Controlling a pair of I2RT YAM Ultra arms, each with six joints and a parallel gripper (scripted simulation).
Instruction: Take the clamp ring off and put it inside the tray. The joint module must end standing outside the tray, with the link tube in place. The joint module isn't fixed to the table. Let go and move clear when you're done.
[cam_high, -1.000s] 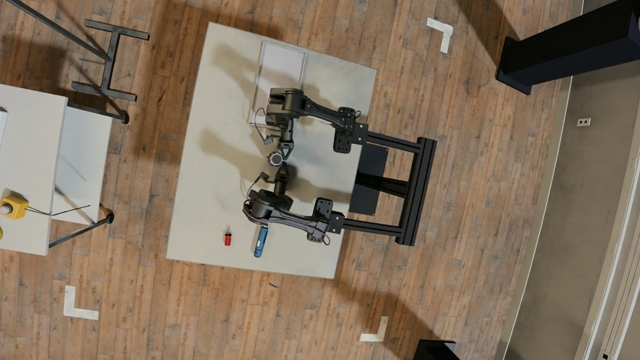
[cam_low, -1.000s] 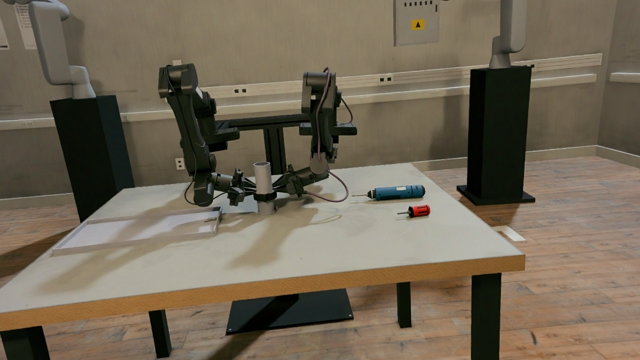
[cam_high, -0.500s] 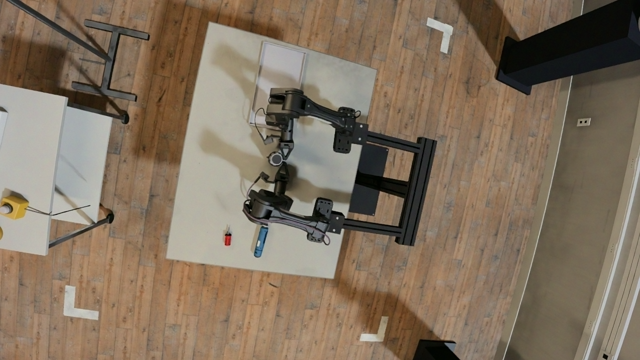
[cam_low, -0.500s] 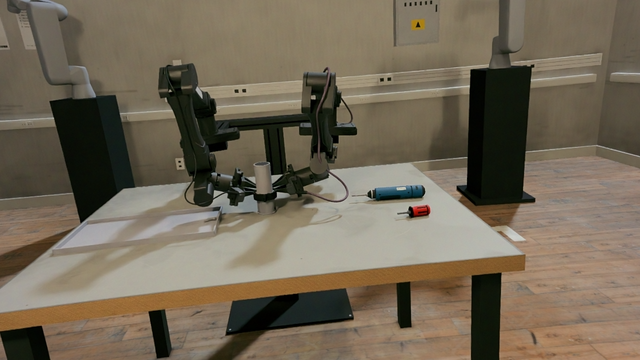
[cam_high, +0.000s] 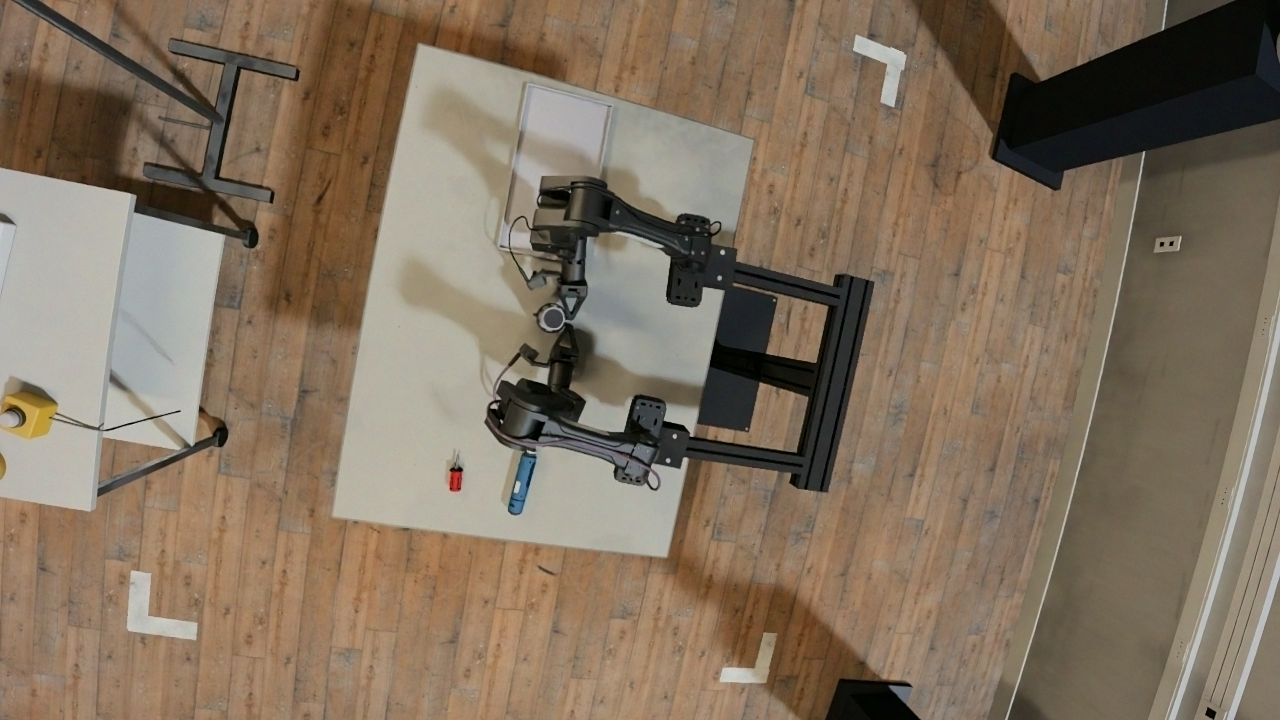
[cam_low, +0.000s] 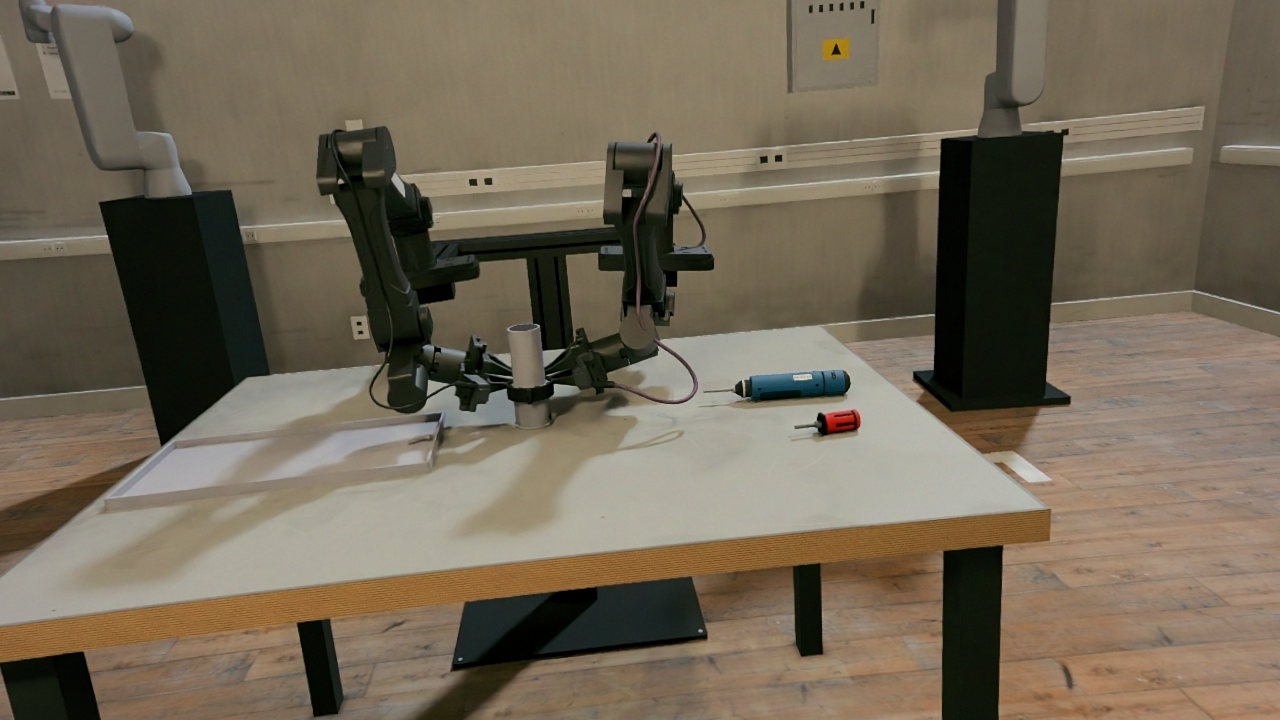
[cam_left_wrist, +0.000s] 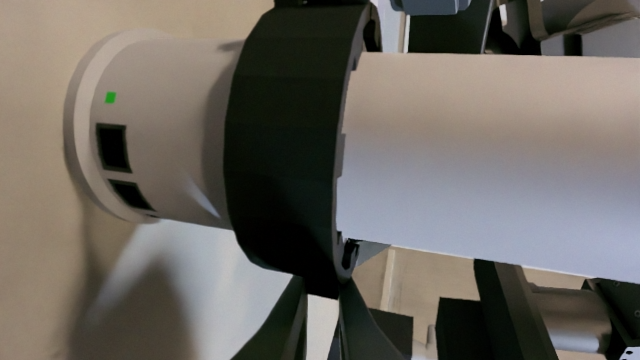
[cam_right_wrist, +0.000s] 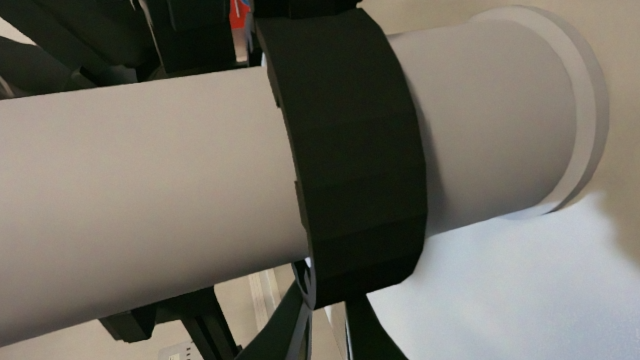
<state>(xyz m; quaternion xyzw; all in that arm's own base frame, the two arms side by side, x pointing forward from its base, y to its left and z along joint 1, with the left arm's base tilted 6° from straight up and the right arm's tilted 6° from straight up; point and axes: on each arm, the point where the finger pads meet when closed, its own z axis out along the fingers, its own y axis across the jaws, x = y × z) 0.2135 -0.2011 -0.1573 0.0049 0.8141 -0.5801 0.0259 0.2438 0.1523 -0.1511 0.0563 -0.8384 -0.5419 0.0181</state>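
Note:
My right hand is 40 mm short of the black clamp ring and 20 mm to the right of it. Round my right hand: pale link tube (50 mm ahead, 50 mm above, 10 mm to the left); small screw (150 mm to the right, 100 mm ahead, 50 mm below); grey joint module (40 mm ahead, 30 mm below, 10 mm to the left).
Right now the black clamp ring is 50 mm ahead of my left hand and 10 mm to the right of it. Also, from my left hand: pale link tube 50 mm ahead, 50 mm above, 20 mm to the right; small screw 180 mm to the right, 100 mm ahead, 50 mm below; grey joint module 50 mm ahead, 30 mm below, 20 mm to the right.

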